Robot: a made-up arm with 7 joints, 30 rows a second.
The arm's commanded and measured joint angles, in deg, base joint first. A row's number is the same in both.
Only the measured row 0 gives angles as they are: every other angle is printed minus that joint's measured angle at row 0.
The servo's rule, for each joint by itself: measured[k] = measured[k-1] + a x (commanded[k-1-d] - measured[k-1]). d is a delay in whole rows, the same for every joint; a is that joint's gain. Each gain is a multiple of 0.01, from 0.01 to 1. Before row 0 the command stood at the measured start. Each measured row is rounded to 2 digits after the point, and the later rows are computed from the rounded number. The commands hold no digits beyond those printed.
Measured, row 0: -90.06, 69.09, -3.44, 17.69, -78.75, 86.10, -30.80
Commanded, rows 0 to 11: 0.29, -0.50, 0.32, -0.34, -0.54, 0.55, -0.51; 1.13, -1.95, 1.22, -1.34, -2.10, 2.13, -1.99; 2.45, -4.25, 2.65, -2.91, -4.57, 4.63, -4.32; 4.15, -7.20, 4.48, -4.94, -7.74, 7.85, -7.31; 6.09, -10.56, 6.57, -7.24, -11.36, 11.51, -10.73; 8.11, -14.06, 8.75, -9.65, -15.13, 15.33, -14.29; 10.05, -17.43, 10.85, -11.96, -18.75, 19.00, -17.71; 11.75, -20.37, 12.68, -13.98, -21.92, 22.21, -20.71; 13.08, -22.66, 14.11, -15.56, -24.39, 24.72, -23.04; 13.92, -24.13, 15.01, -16.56, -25.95, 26.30, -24.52; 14.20, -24.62, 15.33, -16.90, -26.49, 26.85, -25.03; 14.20, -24.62, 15.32, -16.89, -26.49, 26.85, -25.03
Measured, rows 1 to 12: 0.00, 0.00, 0.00, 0.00, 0.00, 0.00, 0.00; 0.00, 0.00, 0.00, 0.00, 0.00, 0.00, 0.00; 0.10, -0.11, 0.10, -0.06, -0.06, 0.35, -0.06; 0.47, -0.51, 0.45, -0.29, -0.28, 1.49, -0.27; 1.18, -1.33, 1.13, -0.76, -0.75, 3.50, -0.72; 2.25, -2.62, 2.17, -1.51, -1.52, 6.28, -1.44; 3.63, -4.37, 3.53, -2.54, -2.60, 9.63, -2.46; 5.24, -6.50, 5.15, -3.82, -3.98, 13.28, -3.76; 6.97, -8.90, 6.92, -5.29, -5.60, 16.94, -5.29; 8.69, -11.42, 8.71, -6.85, -7.40, 20.31, -6.99; 10.27, -13.89, 10.38, -8.42, -9.27, 23.13, -8.76; 11.58, -16.14, 11.82, -9.89, -11.10, 25.16, -10.49
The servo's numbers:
d 2
a 0.36 0.22 0.31 0.18 0.11 0.64 0.11

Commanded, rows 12 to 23: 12.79, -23.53, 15.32, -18.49, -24.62, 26.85, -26.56; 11.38, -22.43, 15.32, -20.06, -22.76, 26.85, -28.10; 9.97, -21.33, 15.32, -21.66, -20.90, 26.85, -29.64; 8.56, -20.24, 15.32, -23.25, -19.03, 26.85, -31.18; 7.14, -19.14, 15.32, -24.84, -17.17, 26.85, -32.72; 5.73, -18.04, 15.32, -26.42, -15.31, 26.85, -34.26; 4.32, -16.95, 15.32, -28.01, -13.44, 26.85, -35.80; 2.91, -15.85, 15.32, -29.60, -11.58, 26.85, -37.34; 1.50, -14.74, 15.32, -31.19, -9.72, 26.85, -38.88; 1.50, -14.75, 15.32, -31.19, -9.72, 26.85, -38.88; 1.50, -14.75, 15.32, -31.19, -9.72, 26.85, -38.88; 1.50, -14.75, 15.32, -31.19, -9.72, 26.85, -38.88
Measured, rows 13 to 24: 12.52, -18.01, 12.91, -11.15, -12.79, 26.24, -12.09; 13.12, -19.46, 13.66, -12.18, -14.30, 26.63, -13.51; 13.00, -20.36, 14.17, -13.32, -15.44, 26.77, -14.95; 12.42, -20.82, 14.53, -14.53, -16.25, 26.82, -16.40; 11.54, -20.93, 14.77, -15.81, -16.76, 26.84, -17.86; 10.47, -20.78, 14.94, -17.15, -17.01, 26.85, -19.33; 9.27, -20.42, 15.06, -18.53, -17.03, 26.85, -20.80; 8.00, -19.90, 15.14, -19.95, -16.84, 26.85, -22.28; 6.68, -19.25, 15.20, -21.40, -16.47, 26.85, -23.77; 5.32, -18.50, 15.24, -22.88, -15.93, 26.85, -25.26; 3.94, -17.67, 15.26, -24.38, -15.25, 26.85, -26.76; 3.06, -17.03, 15.28, -25.61, -14.64, 26.85, -28.09
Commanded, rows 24 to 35: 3.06, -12.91, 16.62, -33.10, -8.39, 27.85, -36.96; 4.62, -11.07, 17.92, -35.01, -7.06, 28.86, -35.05; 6.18, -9.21, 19.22, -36.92, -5.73, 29.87, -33.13; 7.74, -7.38, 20.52, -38.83, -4.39, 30.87, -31.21; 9.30, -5.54, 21.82, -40.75, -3.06, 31.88, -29.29; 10.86, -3.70, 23.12, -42.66, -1.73, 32.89, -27.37; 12.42, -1.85, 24.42, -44.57, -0.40, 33.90, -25.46; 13.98, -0.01, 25.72, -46.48, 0.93, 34.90, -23.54; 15.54, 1.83, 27.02, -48.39, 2.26, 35.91, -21.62; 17.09, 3.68, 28.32, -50.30, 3.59, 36.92, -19.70; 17.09, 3.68, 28.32, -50.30, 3.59, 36.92, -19.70; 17.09, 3.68, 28.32, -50.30, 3.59, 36.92, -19.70
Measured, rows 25 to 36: 2.50, -16.53, 15.29, -26.61, -14.10, 26.85, -29.28; 2.14, -16.14, 15.30, -27.43, -13.62, 26.85, -30.34; 2.47, -15.43, 15.71, -28.45, -13.04, 27.49, -31.07; 3.24, -14.47, 16.40, -29.63, -12.38, 28.37, -31.51; 4.30, -13.31, 17.27, -30.94, -11.65, 29.33, -31.69; 5.54, -12.01, 18.28, -32.36, -10.85, 30.32, -31.64; 6.89, -10.59, 19.38, -33.87, -9.99, 31.32, -31.38; 8.32, -9.07, 20.54, -35.45, -9.08, 32.32, -30.94; 9.80, -7.48, 21.74, -37.09, -8.13, 33.33, -30.34; 11.30, -5.84, 22.97, -38.78, -7.13, 34.33, -29.59; 12.83, -4.15, 24.23, -40.51, -6.10, 35.34, -28.71; 14.36, -2.43, 25.50, -42.27, -5.03, 36.35, -27.72
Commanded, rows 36 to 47: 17.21, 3.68, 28.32, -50.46, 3.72, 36.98, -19.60; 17.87, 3.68, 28.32, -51.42, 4.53, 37.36, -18.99; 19.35, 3.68, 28.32, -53.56, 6.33, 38.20, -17.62; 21.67, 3.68, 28.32, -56.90, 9.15, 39.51, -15.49; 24.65, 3.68, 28.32, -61.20, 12.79, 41.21, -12.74; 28.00, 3.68, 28.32, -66.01, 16.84, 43.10, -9.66; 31.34, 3.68, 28.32, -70.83, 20.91, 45.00, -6.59; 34.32, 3.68, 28.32, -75.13, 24.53, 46.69, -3.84; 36.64, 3.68, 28.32, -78.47, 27.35, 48.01, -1.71; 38.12, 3.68, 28.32, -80.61, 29.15, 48.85, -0.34; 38.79, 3.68, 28.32, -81.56, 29.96, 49.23, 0.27; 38.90, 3.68, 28.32, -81.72, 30.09, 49.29, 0.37
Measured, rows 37 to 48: 15.34, -1.09, 26.37, -43.72, -4.08, 36.71, -26.84; 15.97, -0.04, 26.97, -44.90, -3.24, 36.84, -26.05; 16.42, 0.78, 27.39, -45.90, -2.47, 36.93, -25.34; 16.94, 1.42, 27.68, -46.89, -1.70, 37.21, -24.64; 17.81, 1.92, 27.88, -48.09, -0.82, 37.84, -23.87; 19.20, 2.31, 28.02, -49.68, 0.28, 38.91, -22.95; 21.16, 2.61, 28.11, -51.75, 1.66, 40.38, -21.83; 23.62, 2.85, 28.18, -54.32, 3.33, 42.12, -20.49; 26.40, 3.03, 28.22, -57.29, 5.26, 43.96, -18.96; 29.25, 3.17, 28.25, -60.50, 7.38, 45.71, -17.30; 31.91, 3.28, 28.27, -63.73, 9.58, 47.18, -15.59; 34.15, 3.37, 28.29, -66.77, 11.73, 48.25, -13.91
